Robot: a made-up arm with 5 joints.
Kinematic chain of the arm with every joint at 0, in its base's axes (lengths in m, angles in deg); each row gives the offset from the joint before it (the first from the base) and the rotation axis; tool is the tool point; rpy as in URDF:
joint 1: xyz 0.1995 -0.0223 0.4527 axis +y
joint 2: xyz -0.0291 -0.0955 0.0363 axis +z
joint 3: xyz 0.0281 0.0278 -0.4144 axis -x
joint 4: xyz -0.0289 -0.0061 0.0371 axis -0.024 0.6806 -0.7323
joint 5: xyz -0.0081 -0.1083 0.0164 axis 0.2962 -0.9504 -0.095
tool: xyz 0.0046 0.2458 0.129 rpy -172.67 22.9 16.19
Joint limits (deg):
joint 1: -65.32..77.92
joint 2: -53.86..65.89
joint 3: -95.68..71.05
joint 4: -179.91..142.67
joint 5: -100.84..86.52
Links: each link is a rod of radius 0.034 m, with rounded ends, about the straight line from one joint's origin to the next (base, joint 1, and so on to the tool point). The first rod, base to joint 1, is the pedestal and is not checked.
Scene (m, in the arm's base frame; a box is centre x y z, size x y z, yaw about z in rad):
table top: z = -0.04
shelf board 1: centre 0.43 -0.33 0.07 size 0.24 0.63 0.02 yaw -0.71
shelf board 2: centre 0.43 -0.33 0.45 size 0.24 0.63 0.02 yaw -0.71
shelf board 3: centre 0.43 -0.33 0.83 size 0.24 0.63 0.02 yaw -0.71
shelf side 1: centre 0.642 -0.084 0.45 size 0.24 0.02 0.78 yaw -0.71
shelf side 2: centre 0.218 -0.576 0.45 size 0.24 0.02 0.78 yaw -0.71
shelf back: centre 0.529 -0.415 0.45 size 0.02 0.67 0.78 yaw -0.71
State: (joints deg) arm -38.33 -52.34 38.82 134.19 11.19
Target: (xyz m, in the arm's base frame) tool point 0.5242 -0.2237 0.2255
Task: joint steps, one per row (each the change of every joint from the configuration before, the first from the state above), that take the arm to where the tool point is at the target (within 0.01 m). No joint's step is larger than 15 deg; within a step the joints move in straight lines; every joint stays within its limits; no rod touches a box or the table.
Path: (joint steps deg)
1: 0.05 11.14 -6.18 -5.68 -5.96
2: 0.05 11.13 -6.18 -5.67 -5.96
3: 0.05 11.14 -6.19 -5.68 -5.97

